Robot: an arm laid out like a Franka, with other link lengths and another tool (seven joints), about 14 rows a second.
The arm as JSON. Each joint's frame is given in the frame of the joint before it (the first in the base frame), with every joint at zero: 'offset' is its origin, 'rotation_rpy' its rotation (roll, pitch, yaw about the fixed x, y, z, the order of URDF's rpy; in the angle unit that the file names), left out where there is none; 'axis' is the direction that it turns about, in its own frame. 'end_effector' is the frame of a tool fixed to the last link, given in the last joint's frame.
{
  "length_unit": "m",
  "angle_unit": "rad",
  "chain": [
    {
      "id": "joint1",
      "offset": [
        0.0,
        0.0,
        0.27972
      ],
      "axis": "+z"
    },
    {
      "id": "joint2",
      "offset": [
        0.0,
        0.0,
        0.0
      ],
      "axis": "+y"
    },
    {
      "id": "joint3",
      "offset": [
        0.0,
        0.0,
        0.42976
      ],
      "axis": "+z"
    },
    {
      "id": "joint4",
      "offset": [
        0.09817,
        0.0,
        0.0
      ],
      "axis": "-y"
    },
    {
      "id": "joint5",
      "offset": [
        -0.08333,
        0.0,
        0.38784
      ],
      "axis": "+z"
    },
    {
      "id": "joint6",
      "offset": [
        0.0,
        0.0,
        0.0
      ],
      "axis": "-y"
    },
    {
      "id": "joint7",
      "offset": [
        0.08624,
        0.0,
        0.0
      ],
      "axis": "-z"
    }
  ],
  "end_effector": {
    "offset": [
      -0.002,
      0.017,
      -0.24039
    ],
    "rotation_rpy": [
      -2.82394,
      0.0,
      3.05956
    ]
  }
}
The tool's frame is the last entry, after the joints.
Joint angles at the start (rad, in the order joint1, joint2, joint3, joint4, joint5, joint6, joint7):
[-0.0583, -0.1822, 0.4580, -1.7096, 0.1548, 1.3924, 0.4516]
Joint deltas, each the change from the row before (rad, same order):
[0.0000, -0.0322, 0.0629, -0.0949, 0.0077, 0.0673, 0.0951]
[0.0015, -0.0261, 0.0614, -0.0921, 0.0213, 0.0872, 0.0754]
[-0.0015, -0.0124, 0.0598, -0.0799, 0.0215, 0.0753, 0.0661]
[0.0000, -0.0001, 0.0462, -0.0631, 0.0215, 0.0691, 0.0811]
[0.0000, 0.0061, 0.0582, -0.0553, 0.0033, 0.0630, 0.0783]
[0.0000, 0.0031, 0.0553, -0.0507, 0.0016, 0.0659, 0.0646]
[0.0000, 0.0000, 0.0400, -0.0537, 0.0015, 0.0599, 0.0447]
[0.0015, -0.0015, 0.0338, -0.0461, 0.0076, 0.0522, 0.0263]
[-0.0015, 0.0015, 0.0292, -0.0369, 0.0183, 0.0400, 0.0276]
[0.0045, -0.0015, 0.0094, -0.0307, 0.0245, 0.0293, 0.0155]
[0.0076, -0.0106, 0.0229, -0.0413, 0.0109, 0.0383, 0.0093]
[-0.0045, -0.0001, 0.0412, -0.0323, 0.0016, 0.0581, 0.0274]
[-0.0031, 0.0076, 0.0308, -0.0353, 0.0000, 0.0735, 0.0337]
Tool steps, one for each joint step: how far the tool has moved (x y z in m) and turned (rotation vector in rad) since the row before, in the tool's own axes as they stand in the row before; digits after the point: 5 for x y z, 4 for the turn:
[0.01903, 0.03294, 0.02402, 0.0255, 0.0085, 0.0504]
[0.01834, 0.03475, 0.02348, 0.0039, -0.0035, 0.0351]
[0.01732, 0.03005, 0.02567, 0.0065, 0.0076, 0.0277]
[0.01157, 0.02431, 0.02259, -0.0019, 0.0207, 0.0501]
[0.01458, 0.02250, 0.02408, 0.0151, 0.0051, 0.0377]
[0.01484, 0.01929, 0.02114, 0.0072, -0.0075, 0.0288]
[0.01084, 0.01185, 0.02251, 0.0078, -0.0058, 0.0229]
[0.01141, 0.00918, 0.01887, 0.0023, -0.0060, 0.0085]
[0.01070, 0.00733, 0.01590, -0.0006, 0.0111, 0.0144]
[0.00686, 0.00328, 0.01193, -0.0054, 0.0190, 0.0147]
[0.01101, 0.00199, 0.01667, 0.0035, -0.0110, 0.0001]
[0.00914, 0.00806, 0.01264, -0.0107, -0.0201, 0.0094]
[0.00362, 0.00854, 0.01205, -0.0227, -0.0131, 0.0212]

